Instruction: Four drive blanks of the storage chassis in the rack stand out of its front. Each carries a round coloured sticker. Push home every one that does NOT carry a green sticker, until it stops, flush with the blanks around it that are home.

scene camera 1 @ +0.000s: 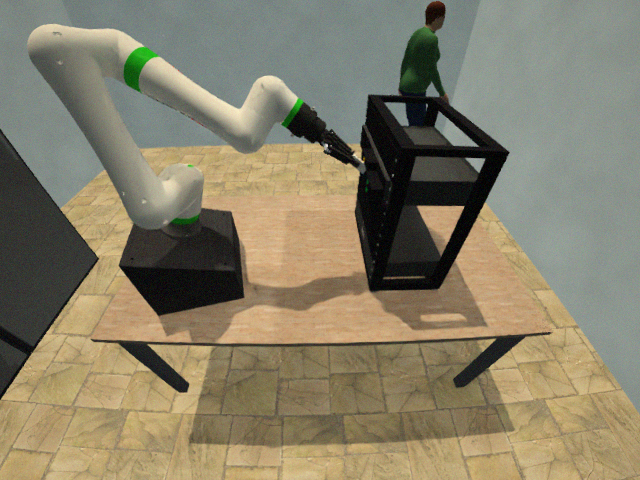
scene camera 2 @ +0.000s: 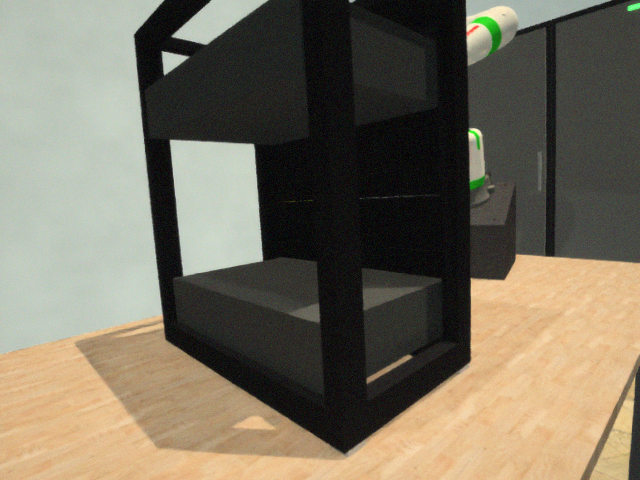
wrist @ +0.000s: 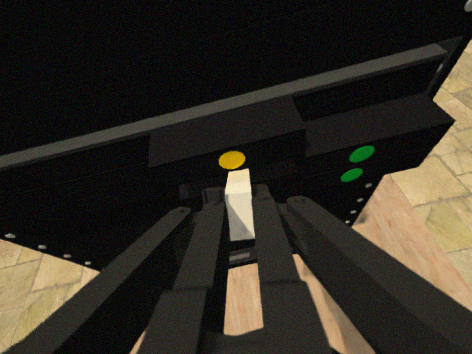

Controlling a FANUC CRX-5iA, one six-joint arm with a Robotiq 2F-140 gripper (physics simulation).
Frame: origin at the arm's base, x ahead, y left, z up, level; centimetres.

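Seen in the pictures: gripper, between the fingertips: [scene camera 1: 365, 169] [wrist: 240, 179]; arm's base, origin of its link: [scene camera 1: 181, 226].
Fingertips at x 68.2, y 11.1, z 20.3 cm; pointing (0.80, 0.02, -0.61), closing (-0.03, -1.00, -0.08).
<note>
Offsets run from my fingertips to a thing's top centre. "spot": to the spot under its first point. Level surfaces: height alone.
My gripper [scene camera 1: 355, 161] [wrist: 240, 179] is shut on a pale block [scene camera 1: 361, 166] [wrist: 242, 215] that sticks out past its dark fingertips. In the wrist view the block's tip is just below a yellow sticker @[dx -1.0, dy +0.1, dz +4.9 cm] [wrist: 232, 160], in front of the chassis; whether it touches is unclear. The blank with the yellow sticker @[dx +5.0, dy +0.8, dz +5.3 cm] [wrist: 225, 135] stands out of the front, less far than its right neighbour. Two green stickers [wrist: 362, 153] [wrist: 351, 175] sit one above the other on blanks at the right that stand out. A fourth sticker does not show. Dark fingers and shadow hide the lower middle of the front.
The black rack [scene camera 1: 453, 232] [scene camera 2: 338, 232] stands on the wooden table @[dz -43.9 cm] [scene camera 1: 310, 248] [scene camera 2: 542, 351]. A grey lip @[spot: dx +3.0, dy +2.0, dz +5.5 cm] [wrist: 200, 111] runs above the blanks. The arm's dark base [scene camera 1: 180, 253] stands at the left. A person in green [scene camera 1: 421, 59] stands behind the rack.
</note>
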